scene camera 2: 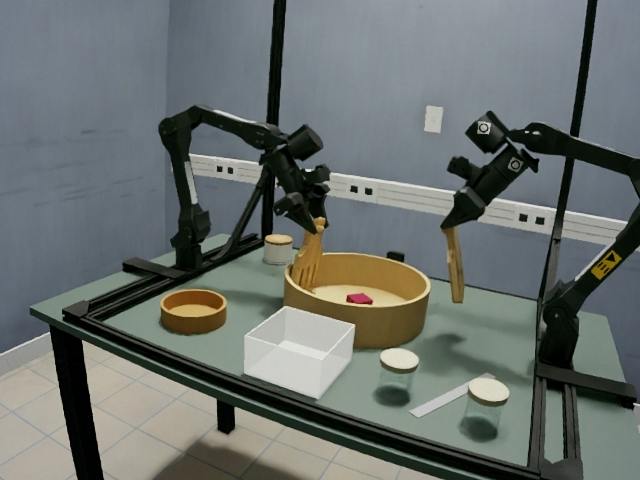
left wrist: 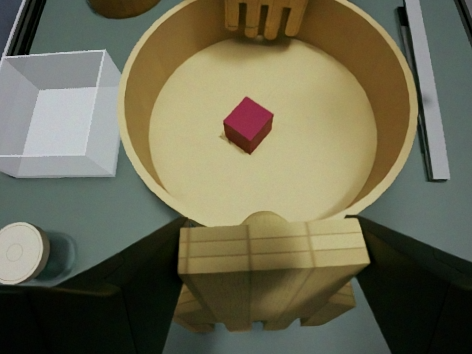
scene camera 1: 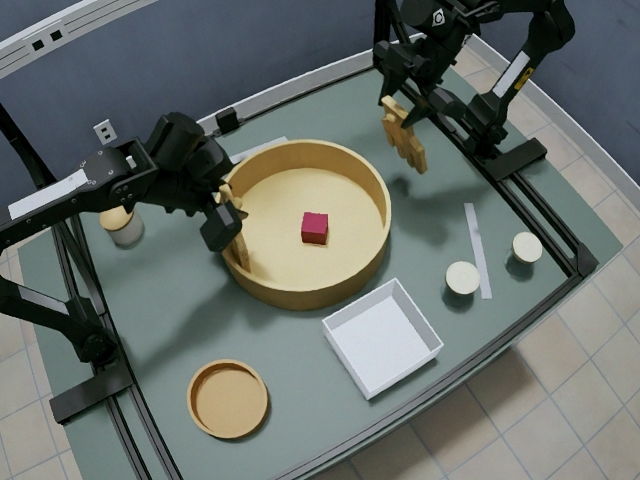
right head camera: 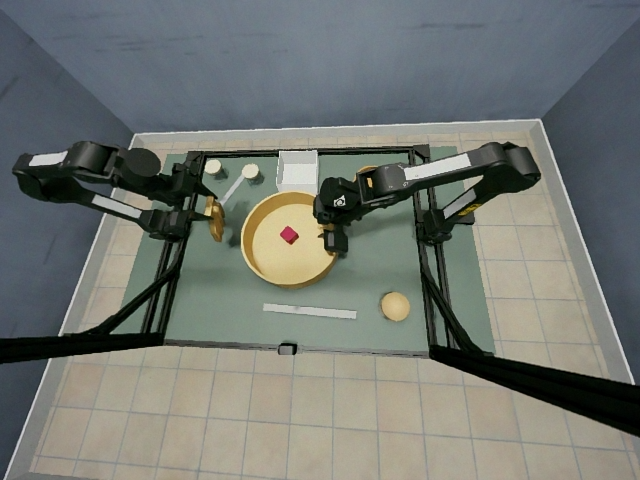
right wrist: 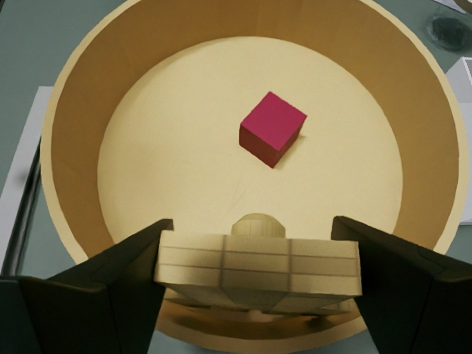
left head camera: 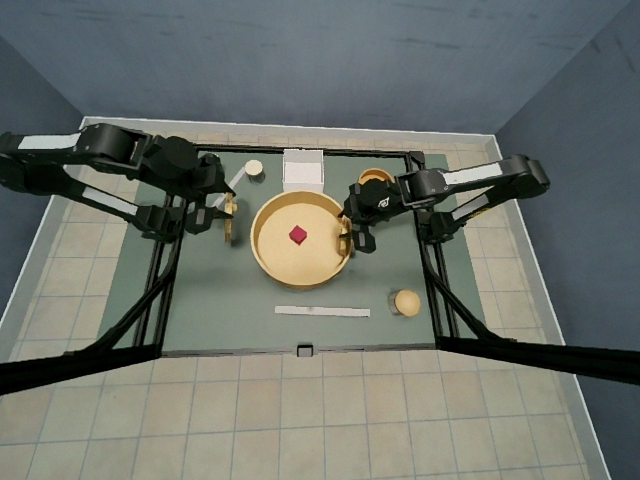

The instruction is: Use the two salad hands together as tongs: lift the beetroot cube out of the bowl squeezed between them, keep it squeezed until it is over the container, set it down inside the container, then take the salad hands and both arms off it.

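Places are measured from the left arm's base along level axes (x ahead, y left, z up), in centimetres.
Pixels of known places: left gripper, fingertip midpoint: [scene camera 2: 444,225] [left wrist: 266,226] [scene camera 1: 390,116] [right head camera: 215,208] [left head camera: 234,206]; right gripper, fingertip midpoint: [scene camera 2: 321,230] [scene camera 1: 238,202] [right head camera: 319,227] [right wrist: 253,229] [left head camera: 339,227]; left arm's base, link origin: [scene camera 2: 554,358] [scene camera 1: 479,147] [left head camera: 168,234]; right arm's base, link origin: [scene camera 2: 188,266] [scene camera 1: 102,348] [right head camera: 429,236] [left head camera: 429,236].
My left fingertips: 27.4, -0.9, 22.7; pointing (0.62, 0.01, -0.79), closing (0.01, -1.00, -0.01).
Ahead of a thing's pixels: the offset from my left fingertips to its top centre, as dx, dy, dz.
The beetroot cube {+16.0, +0.5, -19.5} [left head camera: 297,235] [right head camera: 289,235] [scene camera 1: 314,227] [scene camera 2: 359,299] [left wrist: 248,125] [right wrist: 272,129] lies on the floor of the round wooden bowl {+17.6, -1.4, -15.3} [scene camera 1: 305,299] [scene camera 2: 372,330]. My left gripper [left head camera: 230,205] [scene camera 1: 393,114] [scene camera 2: 444,227] is shut on a salad hand {-2.7, +0.1, +2.2} [scene camera 1: 408,142] [scene camera 2: 455,268] [left wrist: 270,295], which hangs above the table outside the bowl, apart from it. My right gripper [scene camera 1: 232,201] [scene camera 2: 320,227] is shut on the other salad hand {+29.7, -2.0, -4.1} [scene camera 1: 240,253] [scene camera 2: 310,258] [left wrist: 265,17] [right wrist: 260,270]; its fingers point down inside the bowl near the wall, apart from the cube. The white open container {+17.7, +25.8, -17.0} [scene camera 1: 382,343] [scene camera 2: 284,366] stands beside the bowl.
A small wooden dish {+45.6, +21.5, -20.6} [scene camera 1: 227,400] [scene camera 2: 193,320] stands left of the container in scene camera 1. Two lidded glass jars {-0.1, +25.0, -17.5} [scene camera 1: 462,277] {-15.5, +27.3, -17.5} [scene camera 1: 526,248] stand right of it, by a pale strip {-10.2, +20.1, -24.4} [scene camera 1: 478,253]. Another jar {+50.1, -22.9, -17.8} [scene camera 1: 121,227] [left head camera: 406,302] and a long strip {+24.1, -24.7, -21.7} [left head camera: 322,311] lie across the bowl.
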